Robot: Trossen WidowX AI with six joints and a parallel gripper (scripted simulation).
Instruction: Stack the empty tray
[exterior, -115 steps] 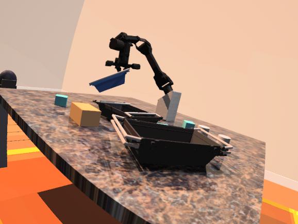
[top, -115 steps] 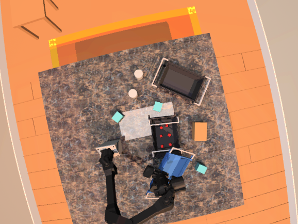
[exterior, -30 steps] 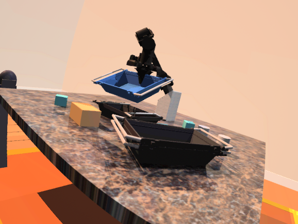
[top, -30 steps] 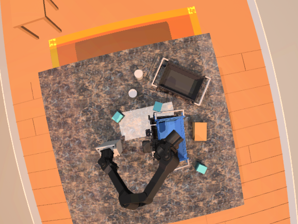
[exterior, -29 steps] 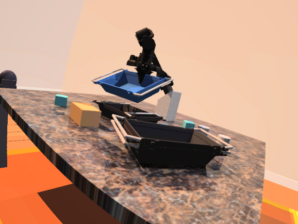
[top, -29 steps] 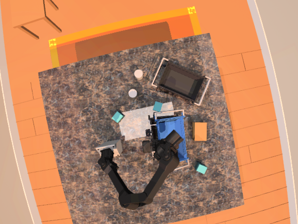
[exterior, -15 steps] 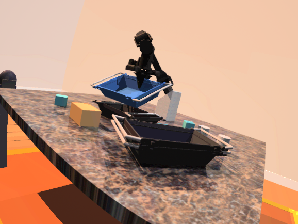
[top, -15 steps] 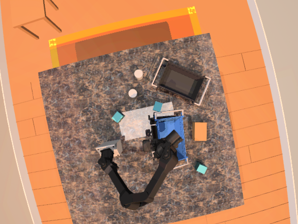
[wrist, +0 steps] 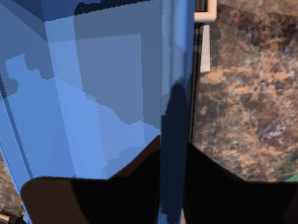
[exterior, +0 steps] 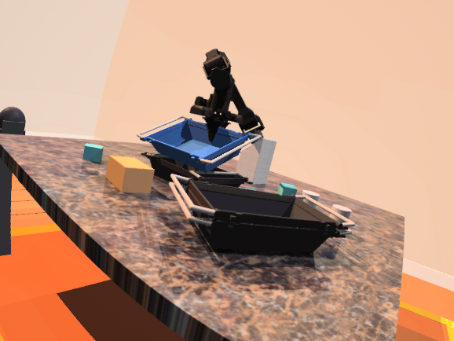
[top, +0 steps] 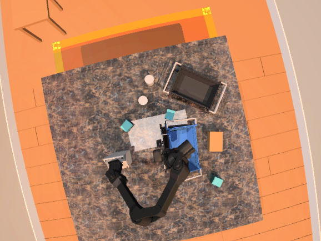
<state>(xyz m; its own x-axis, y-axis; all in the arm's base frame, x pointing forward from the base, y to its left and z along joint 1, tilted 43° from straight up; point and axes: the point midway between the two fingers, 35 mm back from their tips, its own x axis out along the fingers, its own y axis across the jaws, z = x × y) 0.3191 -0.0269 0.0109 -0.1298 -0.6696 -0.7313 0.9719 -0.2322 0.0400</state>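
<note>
My gripper tip is 80 mm short of the blue tray and 20 mm to the left of it. Also, from my gripper tip: orange block: 280 mm ahead, 110 mm below, 50 mm to the right.
</note>
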